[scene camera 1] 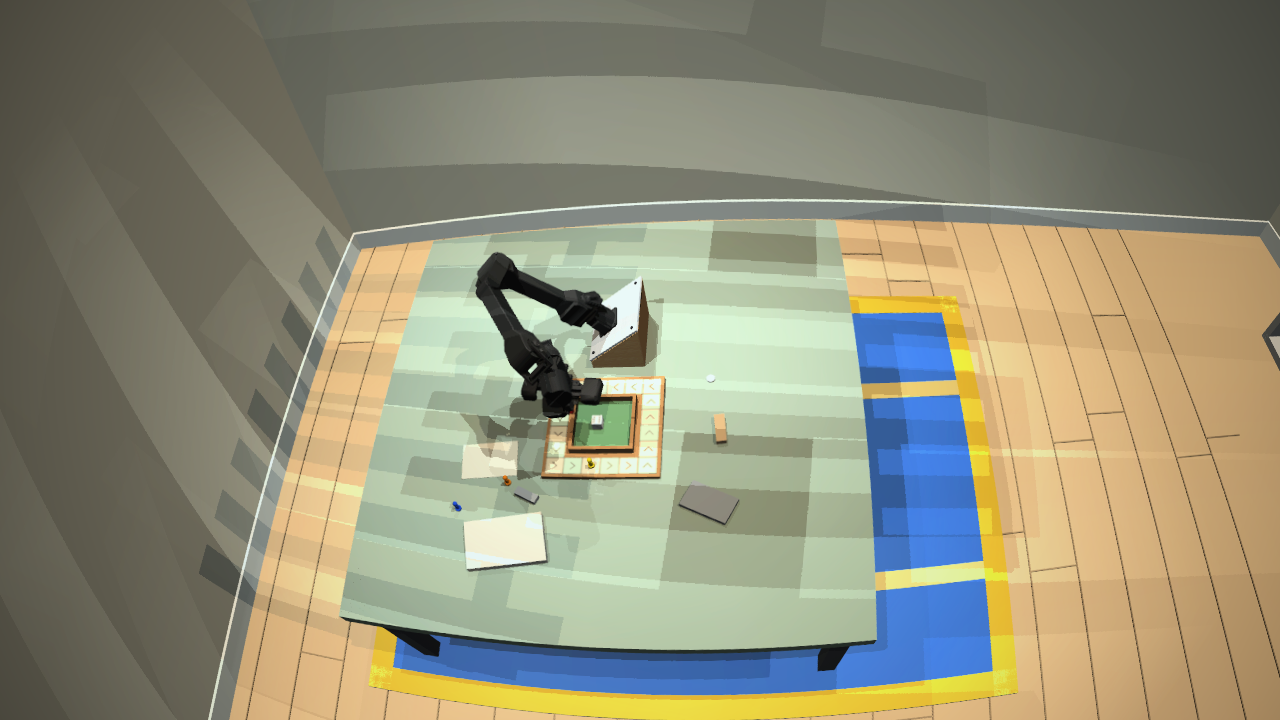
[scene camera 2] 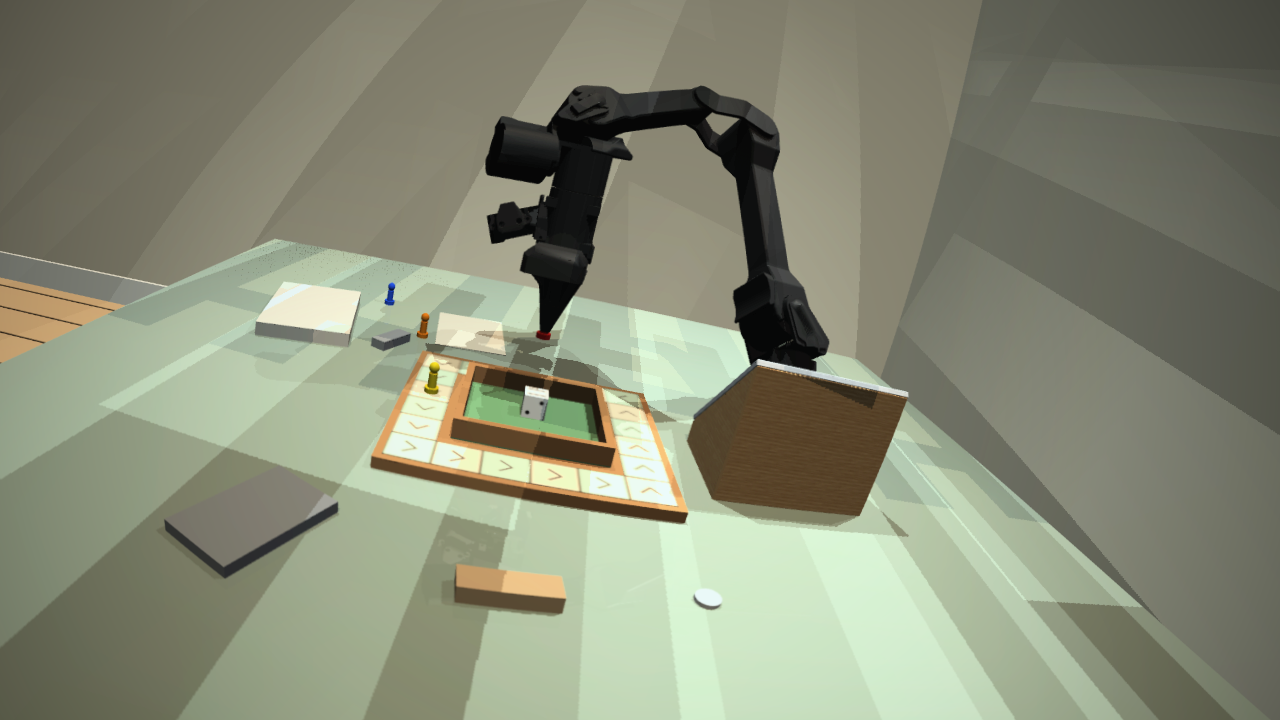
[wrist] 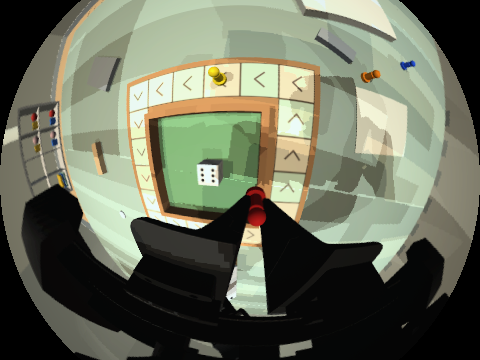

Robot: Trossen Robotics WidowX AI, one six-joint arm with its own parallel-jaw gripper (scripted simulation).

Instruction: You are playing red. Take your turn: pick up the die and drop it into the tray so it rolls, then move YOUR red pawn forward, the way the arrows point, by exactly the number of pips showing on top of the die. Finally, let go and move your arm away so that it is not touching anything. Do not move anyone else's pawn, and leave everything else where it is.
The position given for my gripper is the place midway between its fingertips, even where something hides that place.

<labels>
my gripper: scene camera 1 570, 408; scene camera 2 545, 330; wrist 255, 202
grey slab: scene camera 1; scene camera 2 228, 531; wrist
white sheet: scene camera 1 483, 460; scene camera 2 454, 331; wrist 381, 124
same spot on grey slab: (wrist: 103, 69) = (scene camera 1: 700, 501)
same spot on green tray: (wrist: 233, 137) = (scene camera 1: 586, 439)
</labels>
